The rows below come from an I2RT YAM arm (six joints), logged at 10 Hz.
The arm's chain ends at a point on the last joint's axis. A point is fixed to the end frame.
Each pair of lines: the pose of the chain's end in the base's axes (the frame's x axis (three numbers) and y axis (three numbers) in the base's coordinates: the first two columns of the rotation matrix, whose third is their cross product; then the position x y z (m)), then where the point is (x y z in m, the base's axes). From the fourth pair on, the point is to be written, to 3 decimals.
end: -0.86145 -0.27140 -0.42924 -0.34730 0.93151 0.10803 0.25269 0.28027 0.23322
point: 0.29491 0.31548 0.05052
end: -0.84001 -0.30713 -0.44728 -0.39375 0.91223 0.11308 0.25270 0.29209 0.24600
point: 0.29621 0.33162 0.06449
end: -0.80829 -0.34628 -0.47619 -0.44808 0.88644 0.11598 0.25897 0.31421 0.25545
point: 0.30522 0.35928 0.07592
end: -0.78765 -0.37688 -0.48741 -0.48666 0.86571 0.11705 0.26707 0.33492 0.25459
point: 0.313 0.383 0.076
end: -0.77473 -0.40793 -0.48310 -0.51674 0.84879 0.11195 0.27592 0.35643 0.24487
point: 0.320 0.405 0.066
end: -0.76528 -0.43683 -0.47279 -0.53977 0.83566 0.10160 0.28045 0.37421 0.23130
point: 0.322 0.421 0.051
